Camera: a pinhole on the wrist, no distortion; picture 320 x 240 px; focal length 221.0 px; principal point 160.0 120.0 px. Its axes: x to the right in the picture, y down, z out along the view. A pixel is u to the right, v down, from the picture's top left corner.
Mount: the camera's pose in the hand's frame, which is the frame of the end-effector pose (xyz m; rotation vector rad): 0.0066 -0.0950 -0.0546 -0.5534 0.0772 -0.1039
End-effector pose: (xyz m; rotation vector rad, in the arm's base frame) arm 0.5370 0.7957 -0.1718 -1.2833 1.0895 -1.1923
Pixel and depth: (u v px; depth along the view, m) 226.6 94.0 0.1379
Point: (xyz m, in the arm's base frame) 0.6105 0.7450 -0.1247
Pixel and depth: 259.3 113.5 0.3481
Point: 0.7953 0.6209 -0.2133
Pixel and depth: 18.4 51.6 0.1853
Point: 0.6642 0.9076 -0.1424
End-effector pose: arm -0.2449 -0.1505 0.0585 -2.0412 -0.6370 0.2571
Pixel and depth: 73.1 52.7 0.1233
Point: -0.3212 -0.0910 0.0663
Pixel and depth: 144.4 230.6 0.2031
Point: -0.2217 -0.1326 -0.0573
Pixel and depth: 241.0 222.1 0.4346
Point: -0.0465 0.0002 -0.2700
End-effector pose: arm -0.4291 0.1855 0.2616 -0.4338 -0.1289 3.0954
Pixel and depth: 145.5 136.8 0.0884
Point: -0.4436 0.2269 0.2787
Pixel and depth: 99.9 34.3 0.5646
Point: -0.4780 0.1076 0.8117
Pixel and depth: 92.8 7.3 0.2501
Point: -0.4404 0.2295 0.5003
